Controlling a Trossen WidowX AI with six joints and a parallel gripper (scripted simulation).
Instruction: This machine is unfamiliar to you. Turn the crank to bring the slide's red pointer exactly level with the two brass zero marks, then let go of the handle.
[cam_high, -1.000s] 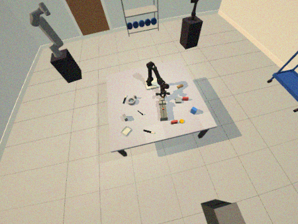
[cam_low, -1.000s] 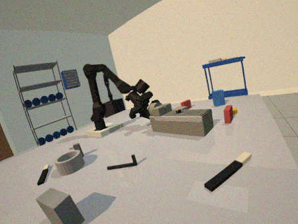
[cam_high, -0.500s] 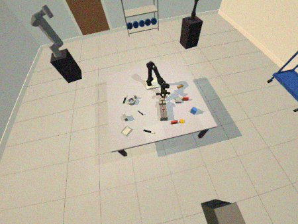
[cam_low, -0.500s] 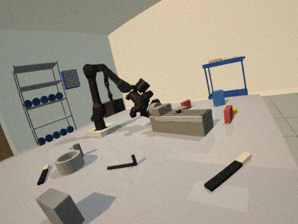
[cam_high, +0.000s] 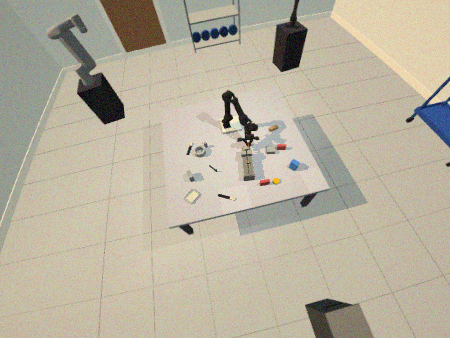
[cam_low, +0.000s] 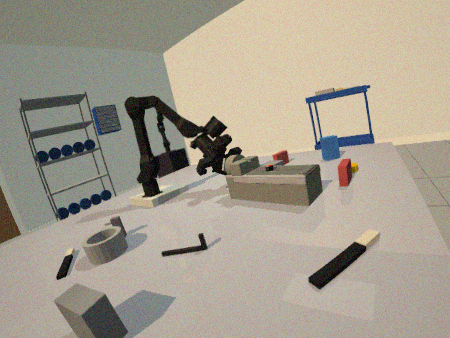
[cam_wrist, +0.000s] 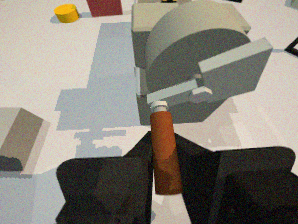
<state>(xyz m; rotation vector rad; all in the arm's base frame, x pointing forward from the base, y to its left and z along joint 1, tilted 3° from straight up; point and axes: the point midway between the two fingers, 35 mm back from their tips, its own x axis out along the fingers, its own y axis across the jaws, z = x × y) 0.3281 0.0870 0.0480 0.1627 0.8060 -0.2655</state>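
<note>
The red pointer is 15 cm ahead of my gripper tip, 7 cm to the right of it and 4 cm above it. Also, from my gripper tip: yellow disc: 36 cm ahead, 9 cm to the left, 4 cm below; black l-shaped piece: 7 cm ahead, 34 cm to the right, 3 cm below; brown crank handle: 2 cm behind, 1 cm to the left, 3 cm above.
</note>
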